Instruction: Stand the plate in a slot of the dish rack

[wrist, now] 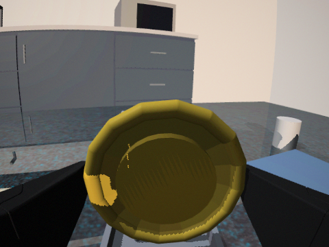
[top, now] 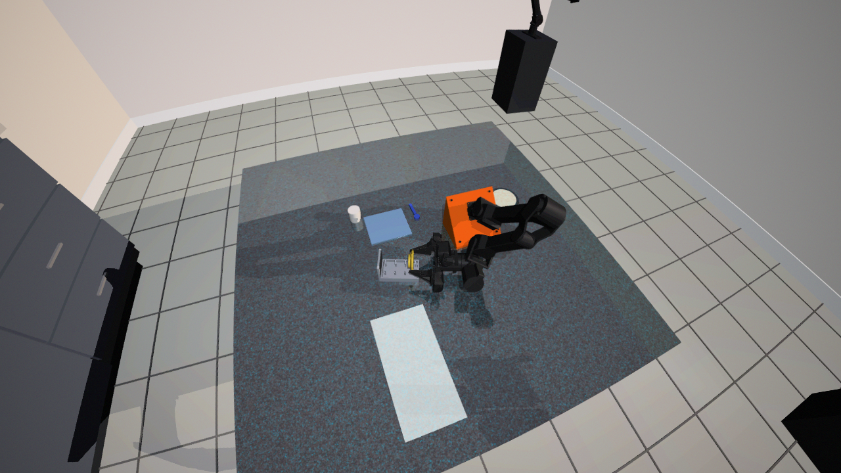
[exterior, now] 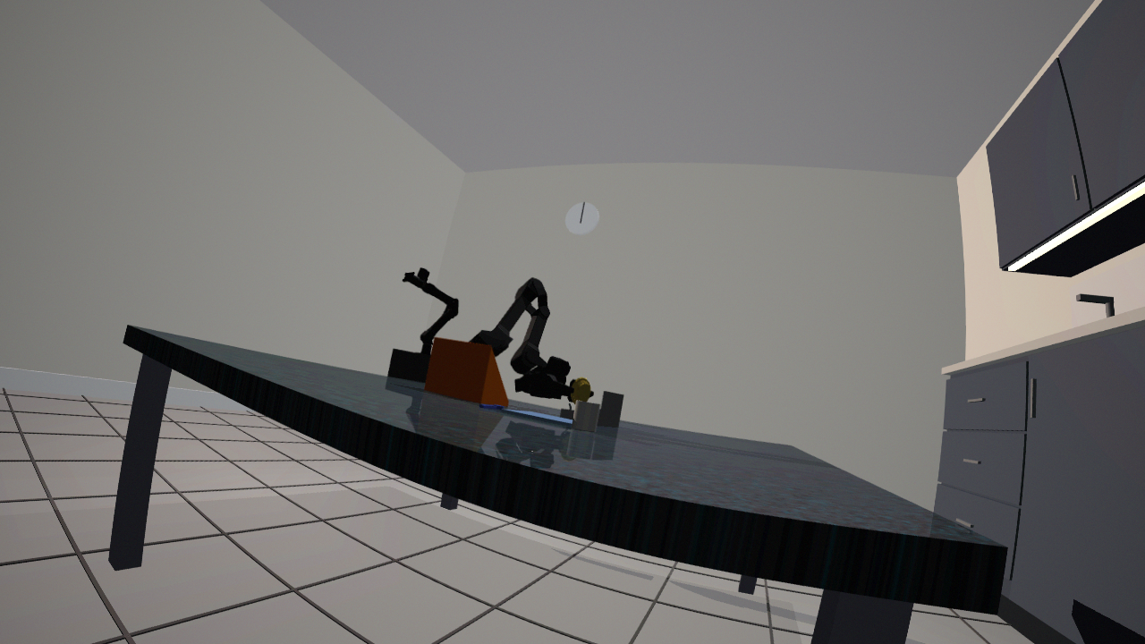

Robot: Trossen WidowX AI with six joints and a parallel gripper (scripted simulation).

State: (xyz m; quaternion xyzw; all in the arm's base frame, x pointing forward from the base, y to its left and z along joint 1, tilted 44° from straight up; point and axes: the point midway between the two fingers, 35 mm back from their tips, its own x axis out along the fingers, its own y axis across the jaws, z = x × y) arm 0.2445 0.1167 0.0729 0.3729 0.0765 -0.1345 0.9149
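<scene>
My gripper tip is now 50 mm above the grey dish rack, 30 mm short of it and 10 mm to the left of it. Also, from my gripper tip: yellow plate: 10 mm behind; blue spoon: 240 mm to the right, 90 mm behind, 70 mm below; blue mat: 210 mm to the right, 70 mm below, 30 mm ahead.
</scene>
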